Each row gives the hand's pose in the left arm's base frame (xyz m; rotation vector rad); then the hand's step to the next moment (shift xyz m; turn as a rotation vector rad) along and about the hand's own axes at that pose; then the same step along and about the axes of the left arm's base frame.
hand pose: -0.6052 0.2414 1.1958 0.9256 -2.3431 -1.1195
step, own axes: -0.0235 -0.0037 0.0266 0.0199 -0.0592 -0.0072
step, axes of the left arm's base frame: 0.0027 0.0291 -0.0205 0.0136 -0.0454 -0.0413
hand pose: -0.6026 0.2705 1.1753 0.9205 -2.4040 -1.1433
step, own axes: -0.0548 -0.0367 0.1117 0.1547 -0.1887 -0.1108
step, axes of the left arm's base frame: -0.0036 0.0833 -0.0994 0.0224 -0.2562 -0.0754
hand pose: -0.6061 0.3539 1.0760 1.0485 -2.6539 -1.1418
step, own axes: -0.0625 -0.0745 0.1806 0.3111 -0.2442 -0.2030
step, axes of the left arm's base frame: 0.0334 0.1133 -0.1677 -0.0372 -0.4364 -0.0761
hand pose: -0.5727 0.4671 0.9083 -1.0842 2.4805 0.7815
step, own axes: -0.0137 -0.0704 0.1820 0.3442 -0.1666 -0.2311
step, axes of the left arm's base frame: 0.0749 0.0771 -0.1634 -0.1191 -0.4286 -0.0424
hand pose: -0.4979 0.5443 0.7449 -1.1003 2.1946 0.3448
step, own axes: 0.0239 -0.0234 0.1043 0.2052 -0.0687 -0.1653
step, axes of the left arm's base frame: 0.0533 0.0223 -0.0930 -0.1071 -0.2503 -0.0062
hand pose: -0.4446 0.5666 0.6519 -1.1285 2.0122 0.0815
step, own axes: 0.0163 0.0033 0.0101 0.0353 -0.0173 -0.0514
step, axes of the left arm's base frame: -0.0007 -0.0050 -0.0188 -0.0285 -0.0558 0.0160
